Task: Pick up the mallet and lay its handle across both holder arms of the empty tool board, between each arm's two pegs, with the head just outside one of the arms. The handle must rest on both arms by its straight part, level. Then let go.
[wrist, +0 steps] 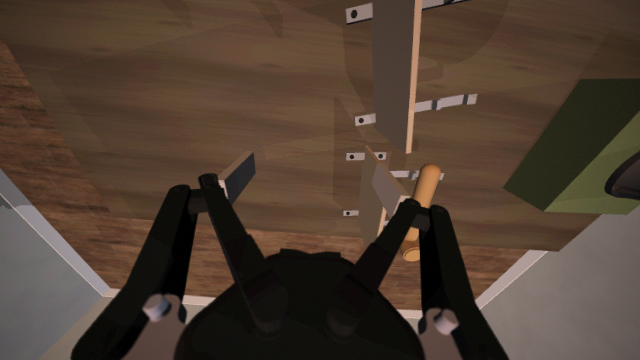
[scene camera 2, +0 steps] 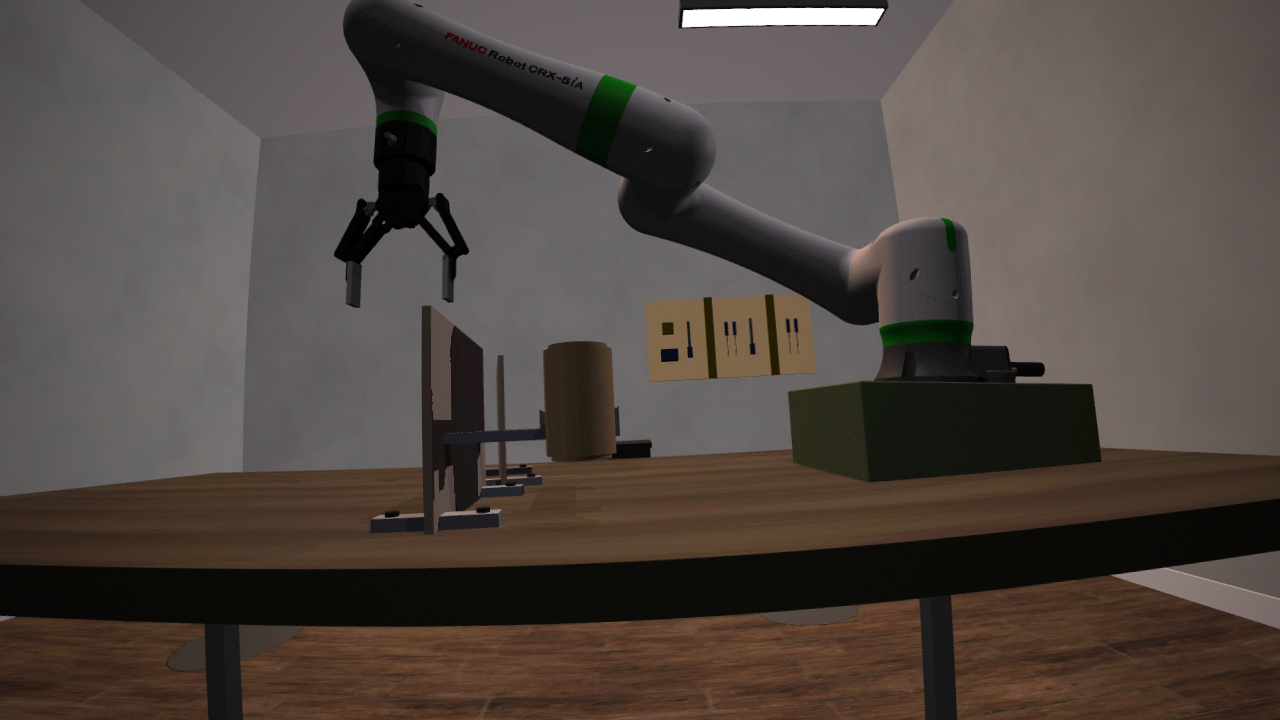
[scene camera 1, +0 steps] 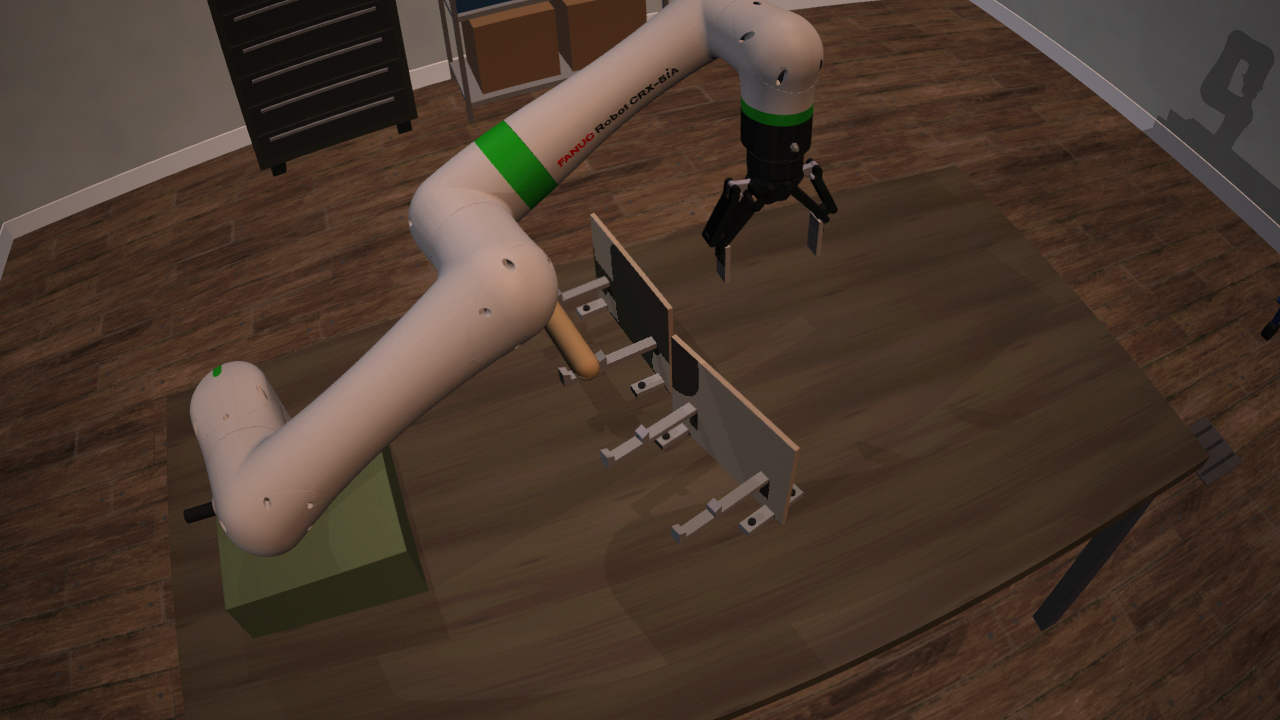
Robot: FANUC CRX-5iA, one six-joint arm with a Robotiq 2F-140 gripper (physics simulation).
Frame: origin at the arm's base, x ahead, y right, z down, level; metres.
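Seen in the pictures: gripper, fingertip midpoint: (wrist: 315, 168) (scene camera 2: 399, 303) (scene camera 1: 769, 262); arm's base, origin of the base link: (scene camera 2: 927, 387).
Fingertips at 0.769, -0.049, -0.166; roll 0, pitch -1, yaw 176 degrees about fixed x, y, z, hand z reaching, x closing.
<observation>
Offsets run from my fingertips to a thing's middle, as dx, dy, dz. "pt": to the spot under its first point. Level surfaces: height alone.
The mallet, with its tan handle {pt -0.282, -0.084, +0.151} (scene camera 1: 572, 342) (wrist: 426, 184) and thick head {-0.316, -0.279, +0.172} (scene camera 2: 579, 402), rests across the arms of the farther board {-0.218, -0.156, +0.180} (scene camera 1: 631, 286) (scene camera 2: 467, 394) in scene camera 1; there the robot's arm hides its head. The empty tool board {-0.159, +0.154, +0.181} (scene camera 1: 738, 420) (scene camera 2: 501, 411) (wrist: 395, 65) stands beside it. Its two holder arms (scene camera 1: 642, 433) (scene camera 1: 720, 505) stick out toward the robot's base, each with two pegs. My gripper (scene camera 1: 769, 257) (scene camera 2: 401, 293) (wrist: 315, 168) is open and empty, fingers pointing down, high on the boards' back side, away from the mallet.
A green block (scene camera 1: 326, 591) (scene camera 2: 984, 429) (wrist: 550, 145) carries the robot's base on the table {dz +0.276} (scene camera 1: 939, 358) (scene camera 2: 805, 510). The robot's upper arm (scene camera 1: 402, 376) passes over the mallet's side of the boards. A dark drawer cabinet (scene camera 1: 313, 76) stands on the floor behind the table.
</observation>
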